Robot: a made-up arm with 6 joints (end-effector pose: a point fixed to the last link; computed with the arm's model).
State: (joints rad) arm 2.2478 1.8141 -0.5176 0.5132 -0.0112 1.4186
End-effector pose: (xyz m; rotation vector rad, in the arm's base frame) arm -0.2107 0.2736 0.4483 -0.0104 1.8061 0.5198
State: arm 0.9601 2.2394 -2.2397 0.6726 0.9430 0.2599
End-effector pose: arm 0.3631 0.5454 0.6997 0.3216 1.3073 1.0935
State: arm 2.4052 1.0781 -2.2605 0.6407 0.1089 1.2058
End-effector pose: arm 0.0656 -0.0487 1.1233 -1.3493 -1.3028 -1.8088
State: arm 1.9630 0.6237 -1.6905 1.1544 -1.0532 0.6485
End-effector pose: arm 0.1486 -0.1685 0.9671 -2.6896 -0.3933 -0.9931
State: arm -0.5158 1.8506 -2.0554 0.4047 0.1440 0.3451
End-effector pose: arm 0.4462 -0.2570 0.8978 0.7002 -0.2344 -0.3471
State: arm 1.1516 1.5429 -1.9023 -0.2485 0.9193 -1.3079
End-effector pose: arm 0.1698 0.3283 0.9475 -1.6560 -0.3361 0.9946
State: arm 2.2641 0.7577 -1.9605 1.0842 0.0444 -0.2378
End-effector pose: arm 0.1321 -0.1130 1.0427 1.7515 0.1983 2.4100
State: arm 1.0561 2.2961 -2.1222 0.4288 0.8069 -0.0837
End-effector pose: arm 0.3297 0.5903 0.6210 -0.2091 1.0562 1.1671
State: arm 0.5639 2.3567 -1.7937 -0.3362 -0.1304 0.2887
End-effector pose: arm 0.5713 0.3841 0.5100 -0.1621 0.4169 0.6035
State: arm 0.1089 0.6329 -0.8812 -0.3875 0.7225 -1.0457
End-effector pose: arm 0.0423 -0.0124 0.7801 -1.3969 0.4609 0.0508
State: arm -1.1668 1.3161 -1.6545 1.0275 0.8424 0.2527
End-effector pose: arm 0.1190 -0.2418 0.9331 1.1631 -0.1287 -0.4108
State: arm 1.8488 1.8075 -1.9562 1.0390 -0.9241 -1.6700
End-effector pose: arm -0.0387 0.4664 0.8773 0.0077 -0.5376 0.8029
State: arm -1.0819 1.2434 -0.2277 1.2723 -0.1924 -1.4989
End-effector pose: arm 0.0076 -0.1560 0.4956 0.2614 1.0399 -1.0666
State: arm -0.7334 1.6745 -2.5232 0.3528 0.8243 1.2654
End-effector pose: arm 0.2429 -0.1922 1.0784 1.4153 -0.3852 -0.2204
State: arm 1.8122 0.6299 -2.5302 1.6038 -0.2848 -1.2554
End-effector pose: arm 0.1626 -0.3980 0.9828 2.0430 -0.8916 1.2886
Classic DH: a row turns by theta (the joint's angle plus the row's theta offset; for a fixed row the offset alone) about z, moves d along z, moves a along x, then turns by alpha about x. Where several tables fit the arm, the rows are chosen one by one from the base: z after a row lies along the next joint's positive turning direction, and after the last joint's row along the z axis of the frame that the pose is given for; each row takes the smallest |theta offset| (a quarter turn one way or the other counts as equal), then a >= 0, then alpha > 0; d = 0 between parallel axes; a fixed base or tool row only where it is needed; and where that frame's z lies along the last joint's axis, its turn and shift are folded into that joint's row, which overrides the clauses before.
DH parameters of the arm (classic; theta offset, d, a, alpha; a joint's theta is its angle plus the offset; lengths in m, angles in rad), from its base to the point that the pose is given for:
joint 1: 0 0.37 0.02 -1.5708
joint 2: 0.095 0 -0.4219 0
joint 3: 1.3886 0 -0.0055 1.5708
joint 4: 0 0.3041 -0.0281 -1.5708
joint 5: 0 0 -0.0255 1.5708
joint 6: -1.5708 0.0625 0 1.4836
tool (fixed): 1.5708 -0.0209 0 0

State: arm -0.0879 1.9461 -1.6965 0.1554 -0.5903 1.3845
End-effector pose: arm 0.5618 -0.0416 0.7771 1.4709 -0.3977 0.2461
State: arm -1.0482 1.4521 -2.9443 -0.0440 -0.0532 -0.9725
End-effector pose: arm -0.0353 0.0309 1.1553 -1.4998 -0.9527 -1.6303
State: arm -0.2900 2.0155 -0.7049 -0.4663 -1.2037 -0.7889
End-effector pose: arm 0.4198 -0.0975 0.4661 -0.9509 0.0622 0.1168
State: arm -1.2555 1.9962 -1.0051 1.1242 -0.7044 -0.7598
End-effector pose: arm 0.0728 -0.4622 0.4816 0.4498 0.4369 -1.8867
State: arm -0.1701 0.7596 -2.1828 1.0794 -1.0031 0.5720
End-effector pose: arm -0.2992 -0.0180 1.0209 1.3330 -2.2168 1.0293
